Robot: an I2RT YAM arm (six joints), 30 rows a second.
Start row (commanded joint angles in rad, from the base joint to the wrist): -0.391 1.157 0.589 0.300 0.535 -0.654
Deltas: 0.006 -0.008 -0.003 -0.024 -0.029 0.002; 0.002 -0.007 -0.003 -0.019 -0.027 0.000; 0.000 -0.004 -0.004 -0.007 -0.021 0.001; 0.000 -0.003 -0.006 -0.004 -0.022 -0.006; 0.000 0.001 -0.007 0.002 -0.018 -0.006; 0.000 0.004 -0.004 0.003 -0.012 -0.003; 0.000 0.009 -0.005 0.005 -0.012 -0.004
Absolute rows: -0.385 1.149 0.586 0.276 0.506 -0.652; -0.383 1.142 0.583 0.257 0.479 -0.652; -0.383 1.138 0.579 0.250 0.458 -0.651; -0.383 1.135 0.573 0.246 0.436 -0.657; -0.383 1.136 0.566 0.248 0.418 -0.663; -0.383 1.140 0.562 0.251 0.406 -0.666; -0.383 1.149 0.557 0.256 0.394 -0.670
